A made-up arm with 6 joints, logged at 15 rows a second.
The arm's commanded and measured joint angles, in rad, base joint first. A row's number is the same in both.
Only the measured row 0 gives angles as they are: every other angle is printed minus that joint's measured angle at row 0.
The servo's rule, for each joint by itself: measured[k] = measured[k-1] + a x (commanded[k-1-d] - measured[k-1]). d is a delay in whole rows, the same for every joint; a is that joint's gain. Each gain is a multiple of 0.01, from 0.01 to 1. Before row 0 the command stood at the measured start. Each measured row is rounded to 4 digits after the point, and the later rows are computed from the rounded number. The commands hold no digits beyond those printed.
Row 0, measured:
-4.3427 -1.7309 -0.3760 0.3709 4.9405 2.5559
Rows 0 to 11, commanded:
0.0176 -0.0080 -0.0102 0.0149 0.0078 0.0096
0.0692 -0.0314 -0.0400 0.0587 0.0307 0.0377
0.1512 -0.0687 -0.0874 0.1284 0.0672 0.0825
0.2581 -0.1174 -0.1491 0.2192 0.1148 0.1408
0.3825 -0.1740 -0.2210 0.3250 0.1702 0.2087
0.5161 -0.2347 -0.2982 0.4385 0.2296 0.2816
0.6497 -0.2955 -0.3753 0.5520 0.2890 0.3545
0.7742 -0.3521 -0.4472 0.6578 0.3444 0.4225
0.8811 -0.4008 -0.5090 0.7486 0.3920 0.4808
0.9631 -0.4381 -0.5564 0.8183 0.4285 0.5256
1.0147 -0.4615 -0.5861 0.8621 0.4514 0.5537
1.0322 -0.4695 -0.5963 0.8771 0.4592 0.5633
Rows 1 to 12, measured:
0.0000 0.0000 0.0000 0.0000 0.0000 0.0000
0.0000 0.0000 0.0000 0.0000 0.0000 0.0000
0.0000 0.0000 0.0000 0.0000 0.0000 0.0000
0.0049 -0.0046 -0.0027 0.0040 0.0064 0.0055
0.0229 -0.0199 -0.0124 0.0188 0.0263 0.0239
0.0588 -0.0477 -0.0319 0.0484 0.0598 0.0573
0.1146 -0.0874 -0.0624 0.0945 0.1049 0.1049
0.1896 -0.1368 -0.1036 0.1567 0.1584 0.1641
0.2810 -0.1926 -0.1542 0.2328 0.2168 0.2311
0.3842 -0.2513 -0.2117 0.3190 0.2760 0.3014
0.4934 -0.3088 -0.2729 0.4105 0.3321 0.3704
0.6020 -0.3612 -0.3343 0.5018 0.3812 0.4333
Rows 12 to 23, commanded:
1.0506 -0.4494 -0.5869 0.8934 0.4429 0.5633
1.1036 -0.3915 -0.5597 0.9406 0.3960 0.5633
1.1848 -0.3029 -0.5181 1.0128 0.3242 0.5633
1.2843 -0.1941 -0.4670 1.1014 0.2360 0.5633
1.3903 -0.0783 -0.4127 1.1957 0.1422 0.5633
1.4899 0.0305 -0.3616 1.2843 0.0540 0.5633
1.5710 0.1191 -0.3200 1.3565 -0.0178 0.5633
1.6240 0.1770 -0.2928 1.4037 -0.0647 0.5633
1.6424 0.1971 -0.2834 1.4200 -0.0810 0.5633
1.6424 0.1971 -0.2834 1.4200 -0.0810 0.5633
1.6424 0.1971 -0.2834 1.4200 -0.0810 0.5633
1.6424 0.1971 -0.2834 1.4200 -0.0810 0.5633
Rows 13 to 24, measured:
0.7031 -0.4050 -0.3920 0.5873 0.4200 0.4859
0.7903 -0.4372 -0.4425 0.6615 0.4457 0.5245
0.8580 -0.4556 -0.4825 0.7197 0.4568 0.5466
0.9119 -0.4521 -0.5096 0.7666 0.4454 0.5561
0.9656 -0.4176 -0.5226 0.8136 0.4049 0.5602
1.0270 -0.3522 -0.5214 0.8674 0.3387 0.5620
1.0990 -0.2621 -0.5073 0.9306 0.2545 0.5627
1.1806 -0.1573 -0.4827 1.0022 0.1624 0.5630
1.2672 -0.0503 -0.4512 1.0784 0.0735 0.5632
1.3523 0.0463 -0.4171 1.1535 -0.0014 0.5633
1.4284 0.1208 -0.3848 1.2211 -0.0533 0.5633
1.4883 0.1643 -0.3584 1.2748 -0.0760 0.5633

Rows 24 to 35, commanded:
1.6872 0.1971 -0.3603 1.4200 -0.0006 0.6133
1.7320 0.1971 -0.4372 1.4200 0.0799 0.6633
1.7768 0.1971 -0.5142 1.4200 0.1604 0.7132
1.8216 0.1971 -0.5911 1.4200 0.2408 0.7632
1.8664 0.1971 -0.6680 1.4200 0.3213 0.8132
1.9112 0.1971 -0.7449 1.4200 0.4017 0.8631
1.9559 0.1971 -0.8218 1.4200 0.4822 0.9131
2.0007 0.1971 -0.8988 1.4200 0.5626 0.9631
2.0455 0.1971 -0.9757 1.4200 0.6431 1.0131
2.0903 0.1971 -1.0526 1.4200 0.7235 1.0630
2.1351 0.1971 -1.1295 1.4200 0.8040 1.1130
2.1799 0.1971 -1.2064 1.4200 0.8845 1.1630
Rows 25 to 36, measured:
1.5314 0.1830 -0.3389 1.3140 -0.0801 0.5633
1.5625 0.1910 -0.3245 1.3426 -0.0808 0.5633
1.5849 0.1945 -0.3138 1.3635 -0.0810 0.5633
1.6135 0.1960 -0.3259 1.3788 -0.0151 0.5918
1.6467 0.1966 -0.3548 1.3899 0.0628 0.6326
1.6831 0.1969 -0.3962 1.3980 0.1428 0.6785
1.7219 0.1970 -0.4469 1.4039 0.2232 0.7268
1.7624 0.1971 -0.5044 1.4082 0.3036 0.7760
1.8041 0.1971 -0.5669 1.4114 0.3840 0.8256
1.8466 0.1971 -0.6332 1.4137 0.4645 0.8755
1.8897 0.1971 -0.7023 1.4154 0.5449 0.9254
1.9333 0.1971 -0.7734 1.4166 0.6254 0.9754

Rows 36 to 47, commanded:
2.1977 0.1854 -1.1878 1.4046 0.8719 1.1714
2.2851 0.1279 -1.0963 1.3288 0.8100 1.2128
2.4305 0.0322 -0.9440 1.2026 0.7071 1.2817
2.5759 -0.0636 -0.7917 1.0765 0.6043 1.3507
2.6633 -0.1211 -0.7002 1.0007 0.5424 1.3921
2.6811 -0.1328 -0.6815 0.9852 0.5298 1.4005
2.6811 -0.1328 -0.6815 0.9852 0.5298 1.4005
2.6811 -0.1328 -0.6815 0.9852 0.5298 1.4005
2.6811 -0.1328 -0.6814 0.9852 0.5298 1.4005
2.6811 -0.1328 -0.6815 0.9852 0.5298 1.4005
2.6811 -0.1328 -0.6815 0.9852 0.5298 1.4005
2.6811 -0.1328 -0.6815 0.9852 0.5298 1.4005
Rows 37 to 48, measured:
1.9773 0.1971 -0.8460 1.4175 0.7058 1.0253
2.0215 0.1971 -0.9197 1.4182 0.7863 1.0753
2.0659 0.1971 -0.9942 1.4187 0.8668 1.1253
2.1028 0.1904 -1.0445 1.4149 0.8710 1.1516
2.1538 0.1548 -1.0580 1.3917 0.8210 1.1865
2.2313 0.0849 -1.0284 1.3406 0.7276 1.2408
2.3278 0.0003 -0.9669 1.2693 0.6265 1.3034
2.4217 -0.0689 -0.8976 1.1968 0.5575 1.3540
2.4943 -0.1053 -0.8414 1.1397 0.5348 1.3805
2.5466 -0.1210 -0.7998 1.0980 0.5307 1.3919
2.5843 -0.1277 -0.7690 1.0675 0.5300 1.3968
2.6114 -0.1306 -0.7462 1.0453 0.5298 1.3989

